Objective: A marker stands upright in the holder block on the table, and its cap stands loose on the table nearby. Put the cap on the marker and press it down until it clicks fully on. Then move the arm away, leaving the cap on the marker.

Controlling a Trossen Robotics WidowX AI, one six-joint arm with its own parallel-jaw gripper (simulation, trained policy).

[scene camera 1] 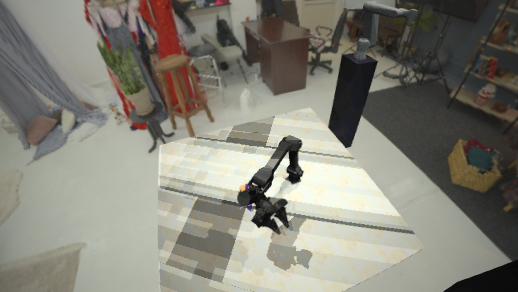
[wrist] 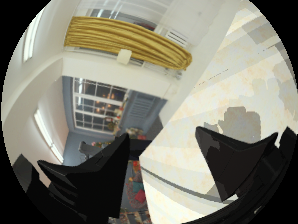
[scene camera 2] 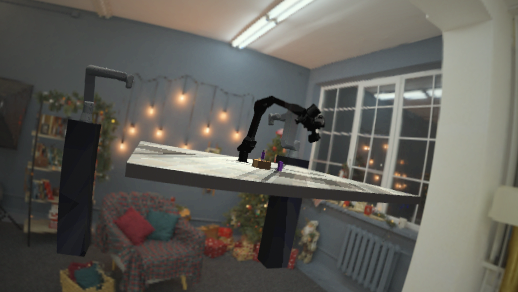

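I can see my gripper [scene camera 1: 284,230], and the wrist view shows me my gripper [wrist: 163,134] too.
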